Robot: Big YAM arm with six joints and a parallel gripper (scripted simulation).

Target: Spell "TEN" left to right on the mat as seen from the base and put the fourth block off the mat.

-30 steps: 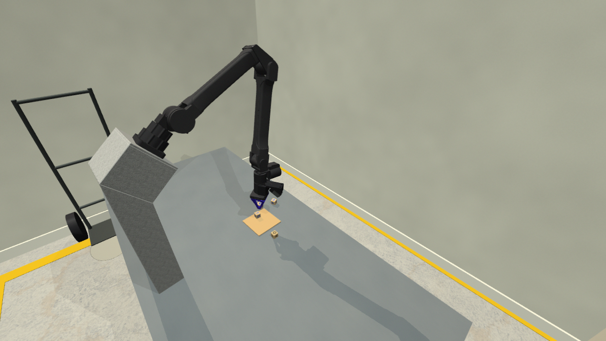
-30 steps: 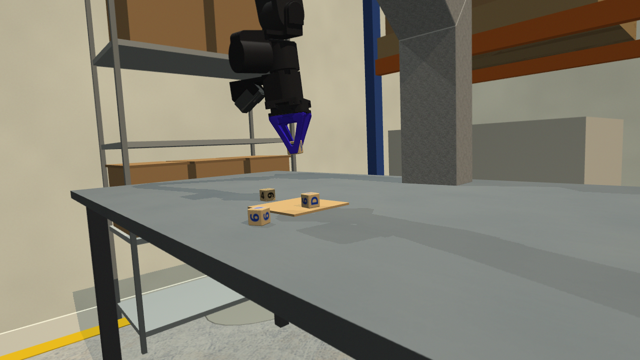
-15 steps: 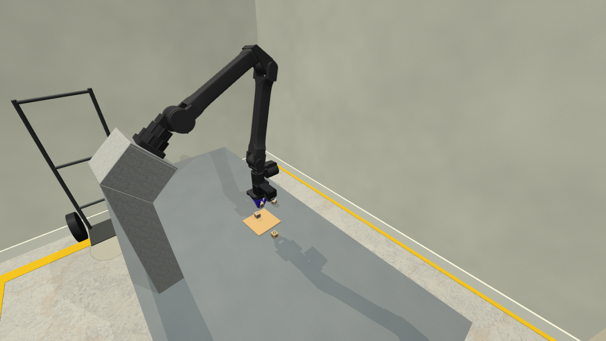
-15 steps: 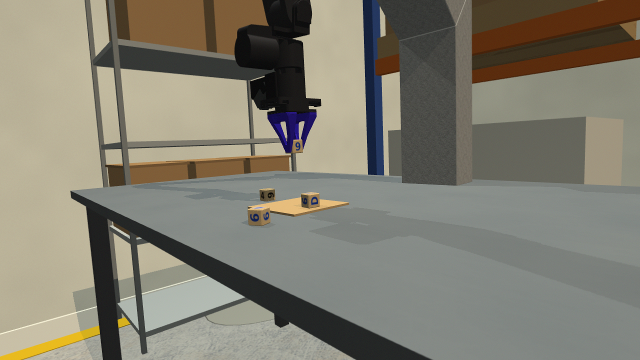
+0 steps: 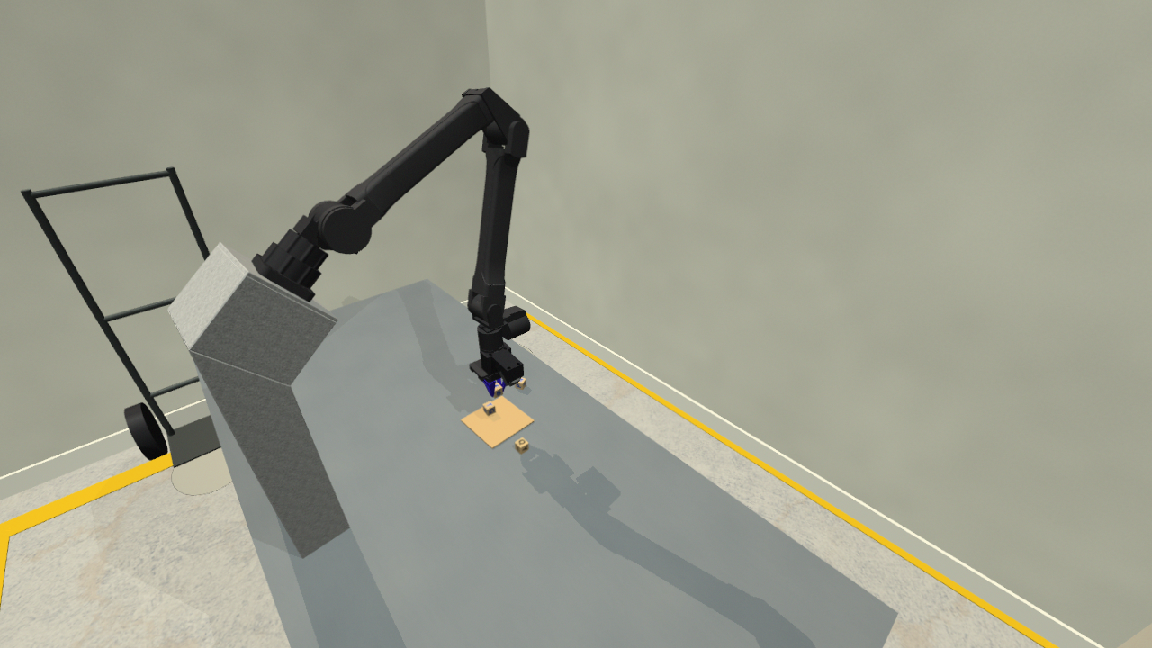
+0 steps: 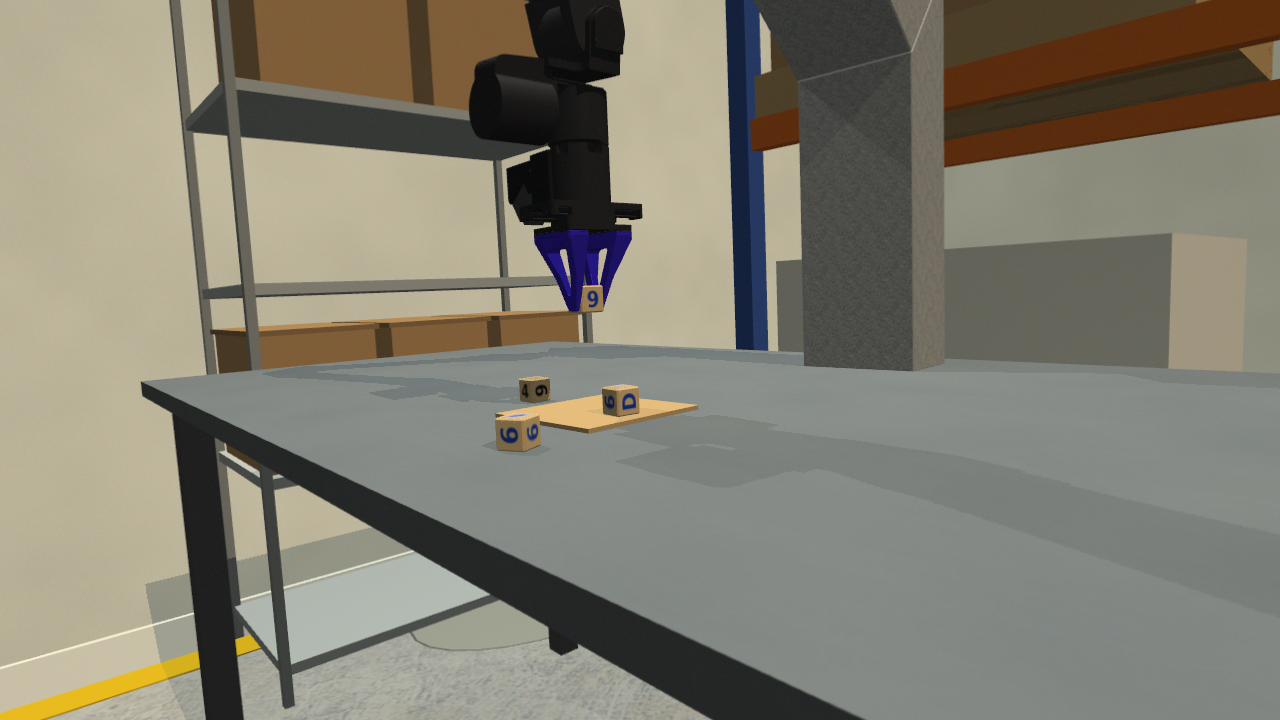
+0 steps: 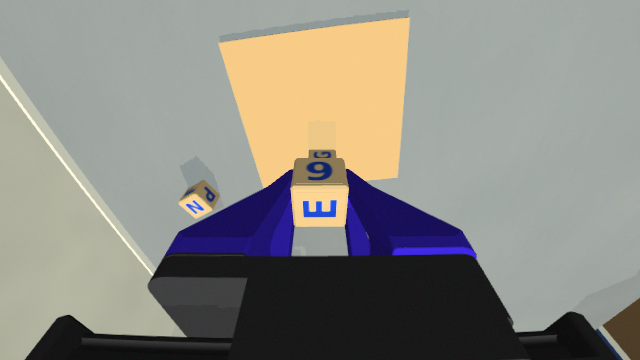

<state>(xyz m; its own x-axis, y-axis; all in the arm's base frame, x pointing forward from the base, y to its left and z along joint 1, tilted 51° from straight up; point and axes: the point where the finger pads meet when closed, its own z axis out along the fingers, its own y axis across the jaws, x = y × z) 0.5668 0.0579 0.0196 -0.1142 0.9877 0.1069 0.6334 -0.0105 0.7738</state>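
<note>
Now: the tan mat 110 mm below my hand and 10 mm to the left of it.
</note>
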